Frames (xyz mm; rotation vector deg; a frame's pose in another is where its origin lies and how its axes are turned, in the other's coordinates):
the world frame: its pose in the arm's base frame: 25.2 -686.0 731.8 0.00 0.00 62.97
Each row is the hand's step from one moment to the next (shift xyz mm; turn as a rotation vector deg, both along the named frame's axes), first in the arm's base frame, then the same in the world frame.
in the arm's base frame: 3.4 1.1 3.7 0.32 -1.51 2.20
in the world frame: 2.5 -2.5 3.7 -1.20 -0.97 2.20
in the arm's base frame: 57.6 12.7 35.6 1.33 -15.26 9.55
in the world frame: 37.5 -45.5 35.6 -12.99 -8.12 9.55
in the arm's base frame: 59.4 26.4 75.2 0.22 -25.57 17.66
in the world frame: 50.5 -40.9 75.2 -22.68 -11.82 17.66
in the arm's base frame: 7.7 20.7 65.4 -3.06 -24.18 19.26
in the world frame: 21.9 2.5 65.4 -22.93 -8.26 19.26
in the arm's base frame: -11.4 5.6 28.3 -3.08 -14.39 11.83
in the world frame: -0.2 12.7 28.3 -14.22 -3.80 11.83
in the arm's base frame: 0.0 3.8 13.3 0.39 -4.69 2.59
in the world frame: 3.4 1.7 13.3 -4.00 -2.48 2.59
